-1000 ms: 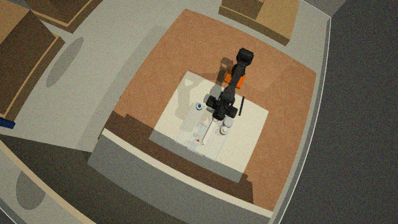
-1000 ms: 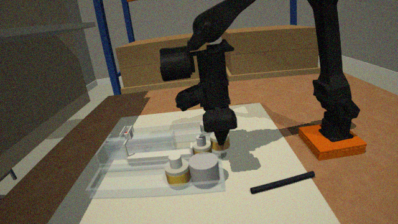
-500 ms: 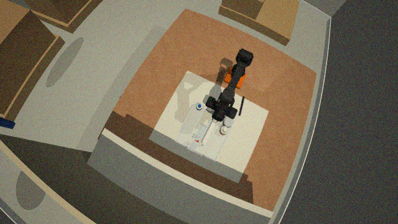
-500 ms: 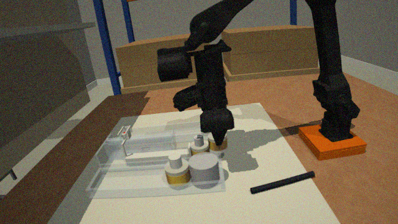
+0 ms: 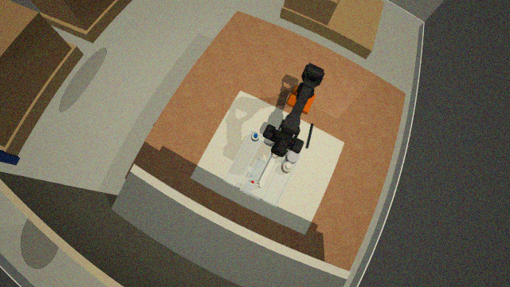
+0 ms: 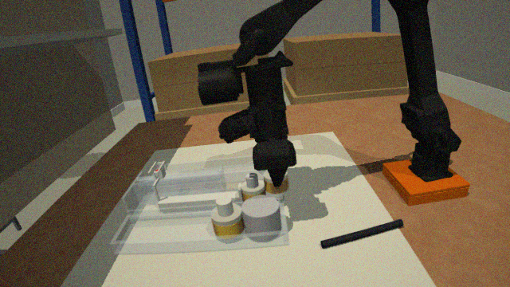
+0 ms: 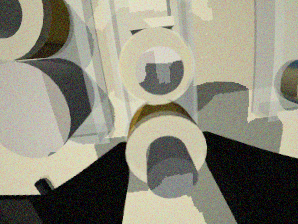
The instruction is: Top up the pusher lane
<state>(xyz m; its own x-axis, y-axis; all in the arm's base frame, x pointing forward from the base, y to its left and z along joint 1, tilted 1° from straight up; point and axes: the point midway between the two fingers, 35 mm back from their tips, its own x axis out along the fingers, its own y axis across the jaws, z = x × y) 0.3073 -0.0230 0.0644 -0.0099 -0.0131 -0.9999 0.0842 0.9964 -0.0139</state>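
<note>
My gripper tip is now 8 cm to the right of the wide grey cylinder, 4 cm short of it and 2 cm above it. The rest, counted from my gripper tip: pusher plate: 15 cm ahead, 4 cm to the right; then clear sprung lane: 17 cm ahead, 4 cm to the right, 3 cm below; then yellow-banded jar: 9 cm ahead, 7 cm to the left, 1 cm below.
</note>
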